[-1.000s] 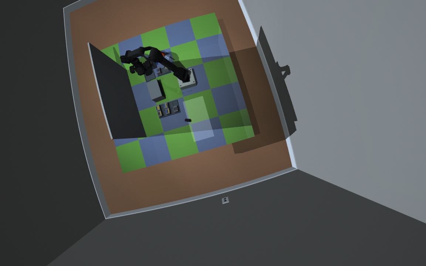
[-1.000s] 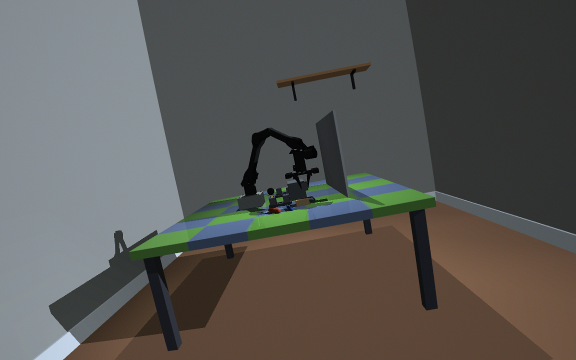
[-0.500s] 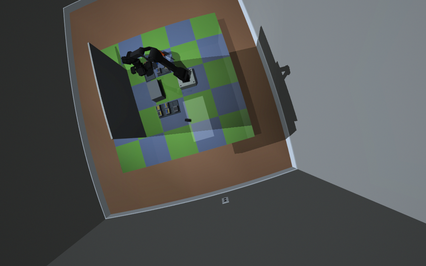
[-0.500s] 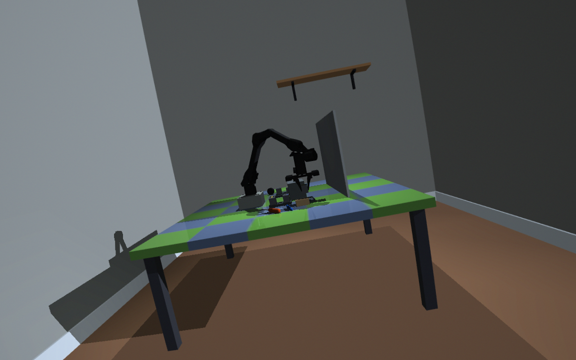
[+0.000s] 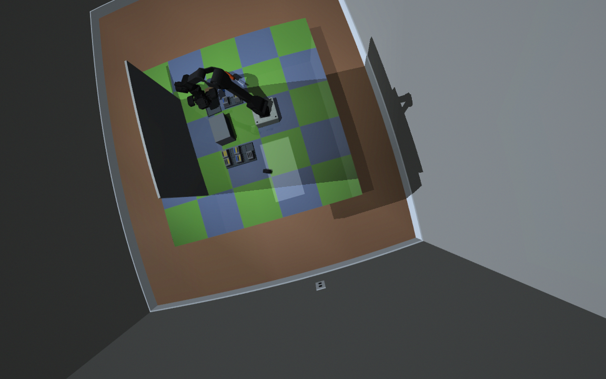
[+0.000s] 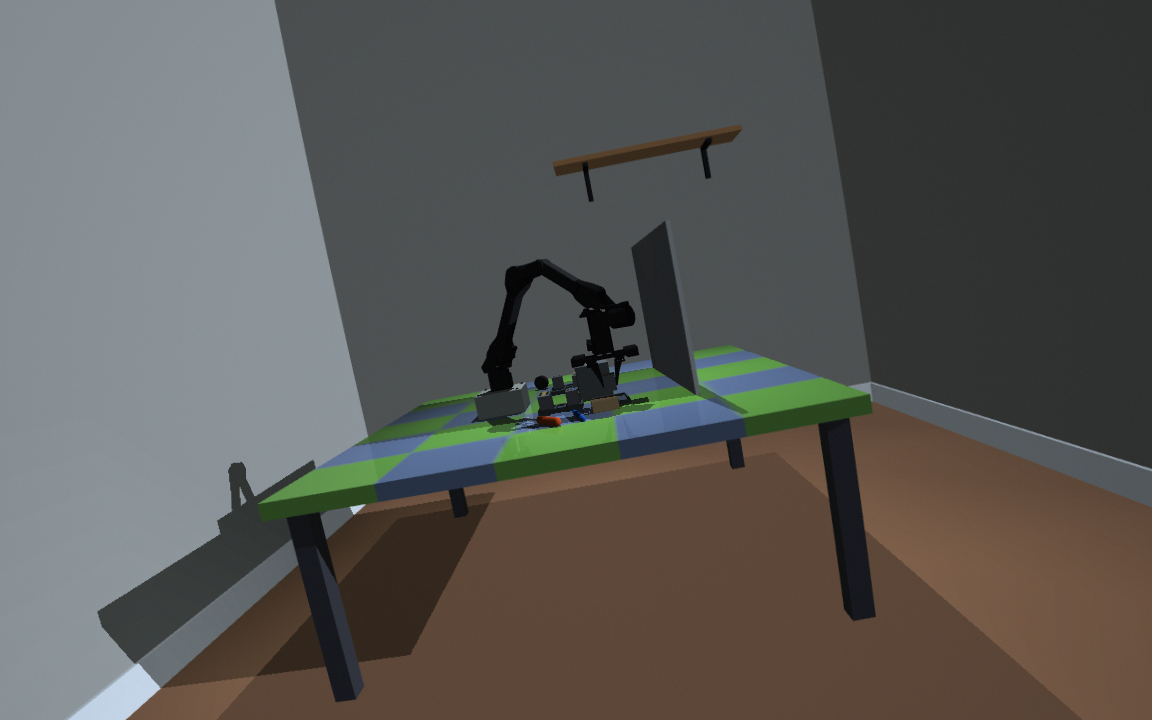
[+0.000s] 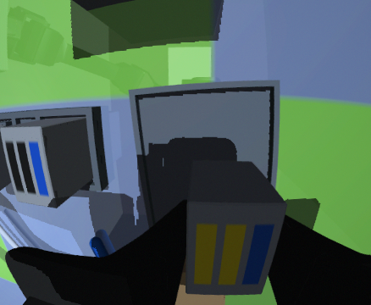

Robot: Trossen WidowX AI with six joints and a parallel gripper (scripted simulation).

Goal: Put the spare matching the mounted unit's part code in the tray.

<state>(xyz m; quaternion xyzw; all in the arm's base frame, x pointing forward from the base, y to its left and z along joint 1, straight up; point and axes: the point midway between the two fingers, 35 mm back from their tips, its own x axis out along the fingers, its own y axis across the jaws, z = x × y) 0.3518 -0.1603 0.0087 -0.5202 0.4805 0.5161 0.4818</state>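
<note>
Right now the flat grey tray is 40 mm below my gripper tip and 10 mm behind it. Also, from my gripper tip: dark spare module: 20 mm above; brown box: 100 mm to the right, 30 mm below, 10 mm behind; blue pen: 140 mm to the right, 80 mm behind, 40 mm below.
</note>
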